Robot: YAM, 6 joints.
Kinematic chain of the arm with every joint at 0, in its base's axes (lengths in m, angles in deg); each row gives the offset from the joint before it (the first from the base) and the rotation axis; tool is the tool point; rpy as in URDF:
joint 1: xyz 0 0 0.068 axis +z
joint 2: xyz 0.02 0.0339 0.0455 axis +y
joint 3: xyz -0.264 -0.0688 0 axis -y
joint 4: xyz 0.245 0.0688 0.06 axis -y
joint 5: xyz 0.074 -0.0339 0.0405 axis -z
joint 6: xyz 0.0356 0 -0.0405 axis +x
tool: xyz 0 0 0 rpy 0 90 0
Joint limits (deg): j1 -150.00..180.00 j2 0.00..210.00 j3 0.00..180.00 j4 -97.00..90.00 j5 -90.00..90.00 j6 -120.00..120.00
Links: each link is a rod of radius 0.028 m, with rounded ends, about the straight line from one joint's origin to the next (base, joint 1, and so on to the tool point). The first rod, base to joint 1, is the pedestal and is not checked.
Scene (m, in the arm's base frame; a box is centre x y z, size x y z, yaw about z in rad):
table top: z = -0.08
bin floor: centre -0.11 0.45 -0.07 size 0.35 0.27 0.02 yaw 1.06
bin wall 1: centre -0.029 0.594 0 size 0.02 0.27 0.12 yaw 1.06
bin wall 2: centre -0.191 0.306 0 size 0.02 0.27 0.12 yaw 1.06
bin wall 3: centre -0.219 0.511 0 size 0.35 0.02 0.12 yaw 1.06
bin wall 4: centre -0.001 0.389 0 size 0.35 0.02 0.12 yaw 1.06
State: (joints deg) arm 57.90 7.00 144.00 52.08 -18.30 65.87
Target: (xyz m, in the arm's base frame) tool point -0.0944 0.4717 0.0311
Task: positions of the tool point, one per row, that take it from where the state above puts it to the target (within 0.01 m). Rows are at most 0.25 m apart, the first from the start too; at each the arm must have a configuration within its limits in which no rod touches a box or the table.
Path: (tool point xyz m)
1: -0.2339 -0.4264 0.4381
2: -0.1439 -0.3139 0.5833
3: -0.0617 -0.1525 0.6693
4: -0.0035 0.0342 0.6864
5: 0.0220 0.2178 0.6346
6: 0.0149 0.3705 0.5233
7: -0.0164 0.4701 0.3701
8: -0.0580 0.5040 0.1979
9: -0.0944 0.4717 0.0311

